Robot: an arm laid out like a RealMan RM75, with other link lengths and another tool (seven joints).
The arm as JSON. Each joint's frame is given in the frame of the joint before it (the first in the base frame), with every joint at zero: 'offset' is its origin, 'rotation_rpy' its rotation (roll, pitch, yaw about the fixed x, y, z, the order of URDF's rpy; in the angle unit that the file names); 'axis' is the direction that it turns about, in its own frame. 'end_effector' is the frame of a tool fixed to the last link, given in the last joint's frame.
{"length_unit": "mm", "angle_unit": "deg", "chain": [
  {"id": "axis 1", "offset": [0.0, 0.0, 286.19], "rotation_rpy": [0.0, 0.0, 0.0], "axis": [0.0, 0.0, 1.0]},
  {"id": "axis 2", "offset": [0.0, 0.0, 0.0], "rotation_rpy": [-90.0, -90.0, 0.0], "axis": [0.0, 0.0, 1.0]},
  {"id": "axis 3", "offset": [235.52, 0.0, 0.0], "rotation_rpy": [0.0, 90.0, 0.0], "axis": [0.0, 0.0, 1.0]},
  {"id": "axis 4", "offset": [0.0, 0.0, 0.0], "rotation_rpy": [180.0, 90.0, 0.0], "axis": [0.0, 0.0, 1.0]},
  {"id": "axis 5", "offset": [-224.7, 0.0, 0.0], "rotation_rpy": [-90.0, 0.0, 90.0], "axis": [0.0, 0.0, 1.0]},
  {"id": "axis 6", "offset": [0.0, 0.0, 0.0], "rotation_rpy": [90.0, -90.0, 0.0], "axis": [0.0, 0.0, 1.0]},
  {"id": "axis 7", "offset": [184.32, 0.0, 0.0], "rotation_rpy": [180.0, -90.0, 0.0], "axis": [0.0, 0.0, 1.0]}
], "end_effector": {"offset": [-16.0, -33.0, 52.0], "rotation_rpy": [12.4, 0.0, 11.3]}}
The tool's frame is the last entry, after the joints.
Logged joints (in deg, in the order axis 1, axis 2, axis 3, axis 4, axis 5, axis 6, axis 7), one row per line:
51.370 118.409 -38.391 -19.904 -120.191 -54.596 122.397
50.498 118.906 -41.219 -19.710 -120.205 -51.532 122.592
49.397 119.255 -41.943 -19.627 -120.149 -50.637 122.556
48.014 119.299 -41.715 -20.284 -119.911 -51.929 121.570
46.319 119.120 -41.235 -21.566 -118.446 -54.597 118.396
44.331 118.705 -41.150 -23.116 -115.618 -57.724 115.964
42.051 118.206 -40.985 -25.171 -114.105 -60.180 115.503
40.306 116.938 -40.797 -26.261 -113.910 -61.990 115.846
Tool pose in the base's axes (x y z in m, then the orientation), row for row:
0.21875 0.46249 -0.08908 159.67 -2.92 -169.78
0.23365 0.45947 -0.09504 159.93 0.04 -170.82
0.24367 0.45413 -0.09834 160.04 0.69 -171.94
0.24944 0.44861 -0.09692 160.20 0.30 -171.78
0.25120 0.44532 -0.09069 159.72 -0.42 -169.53
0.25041 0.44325 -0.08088 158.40 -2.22 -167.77
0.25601 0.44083 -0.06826 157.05 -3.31 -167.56
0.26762 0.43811 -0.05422 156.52 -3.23 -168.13
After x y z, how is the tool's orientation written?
As angles about the fixed x, y, z axes (roll, pitch, yaw), in degrees.
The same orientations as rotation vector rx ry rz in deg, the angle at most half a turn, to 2 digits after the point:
14.59 -172.05 -30.44
14.07 -175.16 -31.00
12.60 -176.12 -31.07
12.71 -175.77 -30.71
15.85 -174.28 -31.11
17.74 -171.62 -32.37
17.53 -170.06 -33.97
16.68 -170.11 -34.83

